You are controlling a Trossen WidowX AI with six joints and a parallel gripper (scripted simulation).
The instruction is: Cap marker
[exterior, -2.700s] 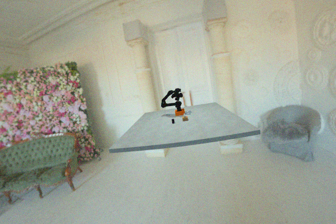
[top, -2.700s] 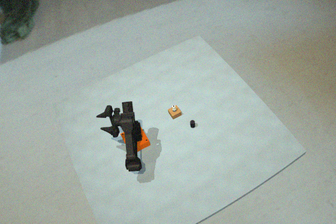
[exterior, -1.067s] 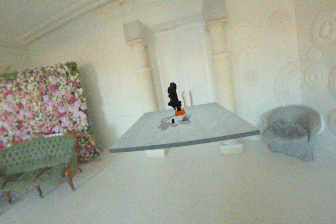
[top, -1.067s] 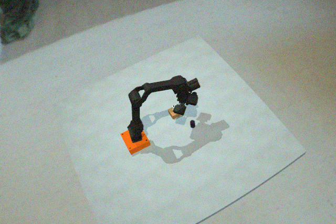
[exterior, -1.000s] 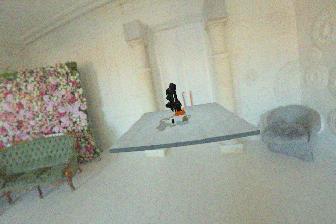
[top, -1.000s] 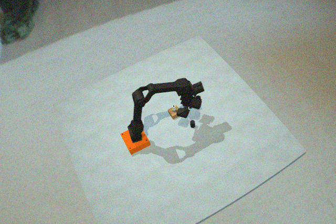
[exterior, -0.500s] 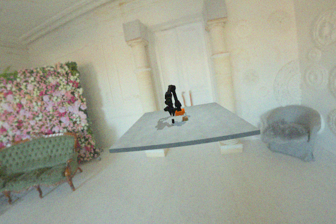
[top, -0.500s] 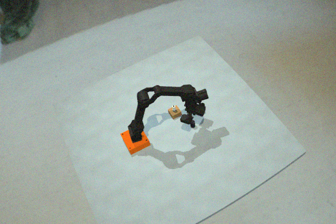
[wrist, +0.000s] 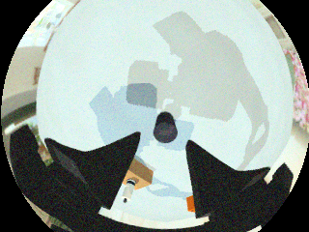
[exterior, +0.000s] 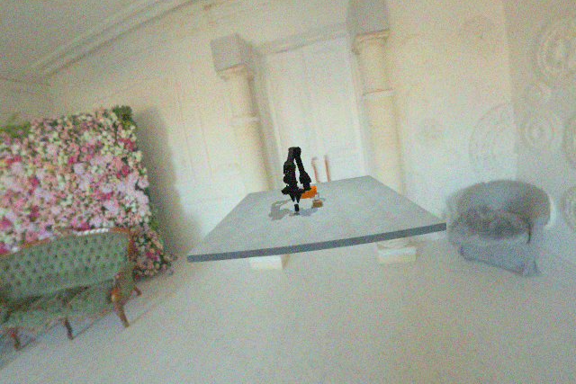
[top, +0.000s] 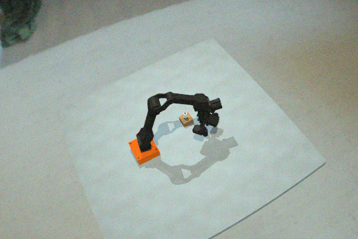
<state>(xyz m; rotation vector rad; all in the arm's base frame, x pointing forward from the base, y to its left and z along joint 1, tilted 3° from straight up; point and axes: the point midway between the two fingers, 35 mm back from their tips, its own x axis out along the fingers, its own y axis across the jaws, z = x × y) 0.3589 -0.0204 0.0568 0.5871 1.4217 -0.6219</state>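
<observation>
My gripper tip is 40 mm above the marker cap.
</observation>
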